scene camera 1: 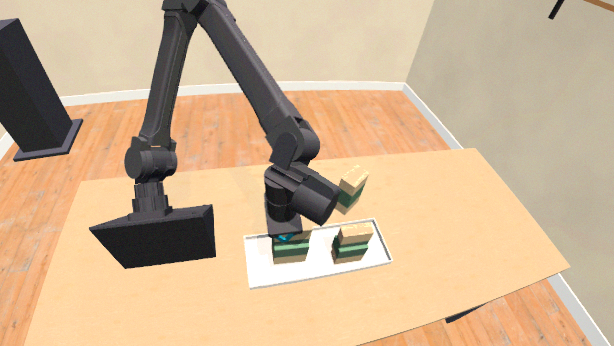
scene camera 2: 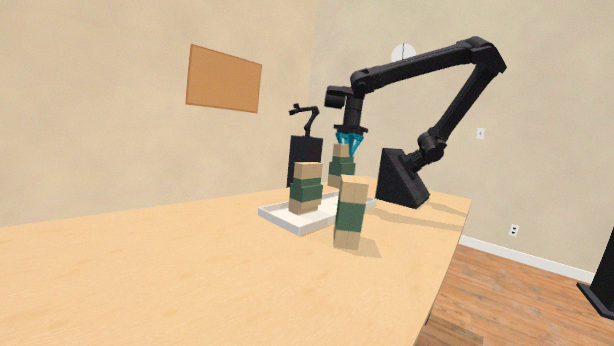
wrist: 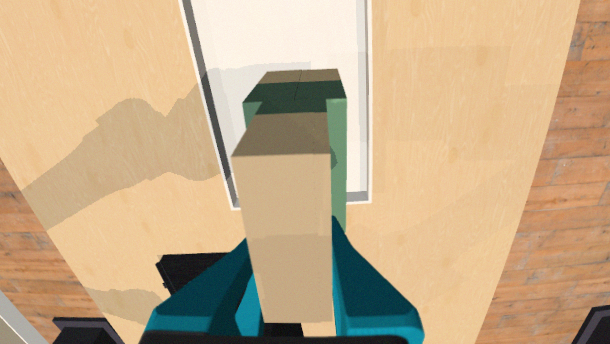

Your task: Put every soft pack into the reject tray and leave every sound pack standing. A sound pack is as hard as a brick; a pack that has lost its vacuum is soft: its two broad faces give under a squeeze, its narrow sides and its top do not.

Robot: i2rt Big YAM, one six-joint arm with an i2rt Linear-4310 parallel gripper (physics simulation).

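Frame: origin at the arm's base, x ahead, y down, z left, level; centimetres.
Where they show: gripper, between the fingertips: (scene camera 1: 283, 235) (scene camera 2: 346, 156) (wrist: 299, 225); arm's base, origin of its link: (scene camera 1: 152, 215) (scene camera 2: 406, 167).
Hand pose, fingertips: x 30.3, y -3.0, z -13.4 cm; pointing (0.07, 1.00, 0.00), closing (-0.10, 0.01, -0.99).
Each offset is from my fingertips to the top centre of the thing. Level surfaces: height alone.
My gripper (scene camera 1: 285, 237) (scene camera 2: 347, 145) (wrist: 299, 225) is shut on the top part of a tan pack @(dz -0.2, dx +1.7, dy -4.0 cm) (scene camera 1: 291, 251) (scene camera 2: 342, 168) (wrist: 287, 195) with a green band that stands out past its tan sides. The pack hangs upright, raised above the left part of the white reject tray @(dz +1.1, dx +11.0, dy +14.1 cm) (scene camera 1: 320, 270) (scene camera 2: 279, 218) (wrist: 280, 30). A second pack @(dz -1.5, dx +18.3, dy +1.9 cm) (scene camera 1: 351, 245) (scene camera 2: 306, 190), also with a stepped band, stands in the right part of the tray. A third pack @(dz +15.7, dx +25.4, dy +2.2 cm) (scene camera 1: 352, 191) (scene camera 2: 351, 216), its band flush with its sides, stands on the table behind the tray in scene camera 1.
The arm's black base (scene camera 1: 160, 237) (scene camera 2: 400, 180) stands on the wooden table @(dy +16.2 cm) (scene camera 1: 450, 210) (scene camera 2: 175, 280) (wrist: 440, 100), left of the tray in scene camera 1. A dark pedestal (scene camera 1: 35, 90) (scene camera 2: 304, 157) stands on the floor away from the table.
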